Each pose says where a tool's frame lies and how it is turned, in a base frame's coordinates. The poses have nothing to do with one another.
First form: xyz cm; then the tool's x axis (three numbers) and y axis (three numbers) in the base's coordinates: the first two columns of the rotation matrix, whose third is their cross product.
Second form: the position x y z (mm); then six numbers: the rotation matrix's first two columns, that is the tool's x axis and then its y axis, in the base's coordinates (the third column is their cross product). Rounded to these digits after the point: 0 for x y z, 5 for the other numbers.
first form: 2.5 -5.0 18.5 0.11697 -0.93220 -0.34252 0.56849 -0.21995 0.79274
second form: 25 -50 185 0.11697 -0.93220 -0.34252 0.56849 -0.21995 0.79274
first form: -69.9 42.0 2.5 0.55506 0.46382 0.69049 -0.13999 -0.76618 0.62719
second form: -699 420 25 0.55506 0.46382 0.69049 -0.13999 -0.76618 0.62719
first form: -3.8 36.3 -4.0 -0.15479 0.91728 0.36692 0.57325 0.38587 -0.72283
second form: -38 363 -40 -0.15479 0.91728 0.36692 0.57325 0.38587 -0.72283
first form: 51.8 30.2 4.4 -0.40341 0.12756 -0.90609 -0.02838 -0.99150 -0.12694
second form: 518 302 44 -0.40341 0.12756 -0.90609 -0.02838 -0.99150 -0.12694
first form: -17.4 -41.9 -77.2 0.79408 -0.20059 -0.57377 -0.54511 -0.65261 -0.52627
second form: -174 -419 -772 0.79408 -0.20059 -0.57377 -0.54511 -0.65261 -0.52627
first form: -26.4 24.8 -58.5 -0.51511 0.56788 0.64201 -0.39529 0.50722 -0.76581
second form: -264 248 -585 -0.51511 0.56788 0.64201 -0.39529 0.50722 -0.76581
